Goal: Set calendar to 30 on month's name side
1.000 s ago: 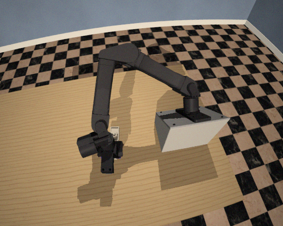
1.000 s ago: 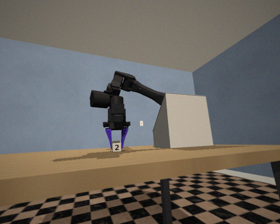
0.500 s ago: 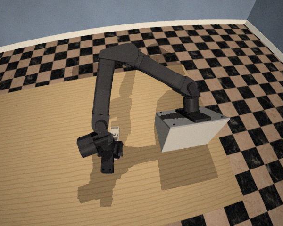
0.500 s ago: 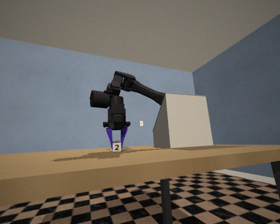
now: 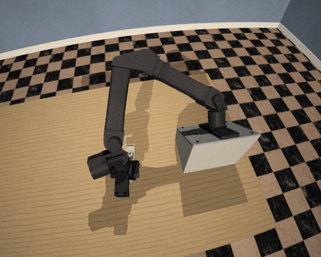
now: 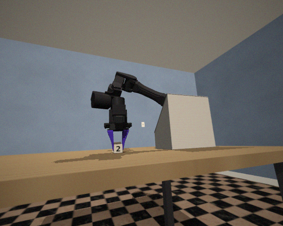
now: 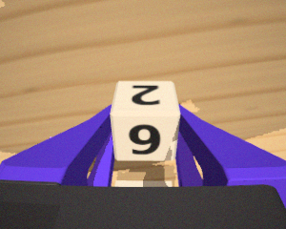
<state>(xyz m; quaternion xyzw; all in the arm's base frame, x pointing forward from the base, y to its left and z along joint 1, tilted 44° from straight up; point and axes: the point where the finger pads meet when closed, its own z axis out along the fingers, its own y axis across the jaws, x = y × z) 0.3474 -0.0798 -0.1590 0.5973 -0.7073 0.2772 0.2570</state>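
Right now the white tray is 2 cm behind my hand, 11 cm to the right of it and 1 cm below it.
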